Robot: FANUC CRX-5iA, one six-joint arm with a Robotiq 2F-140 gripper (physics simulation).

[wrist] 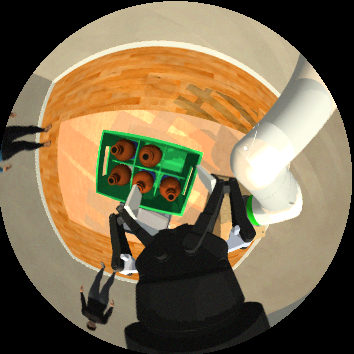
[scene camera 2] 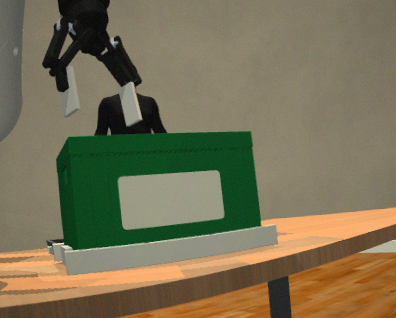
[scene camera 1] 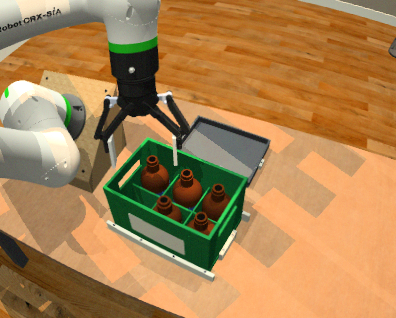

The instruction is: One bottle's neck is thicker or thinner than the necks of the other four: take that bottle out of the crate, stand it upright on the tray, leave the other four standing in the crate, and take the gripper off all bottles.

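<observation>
The green crate holds five upright brown bottles. In scene camera 1, the back row has a left bottle, a middle bottle and a right bottle. The front row has a middle bottle and a right bottle; its left compartment is empty. I cannot tell which neck differs. The grey tray bears no bottle. My gripper is open and empty, above the crate's back left end.
Pale rails lie along the crate's foot. The tray stands directly behind the crate. The robot's wooden base block is at the left, with the white arm beside it. The crate hides the bottles in scene camera 2.
</observation>
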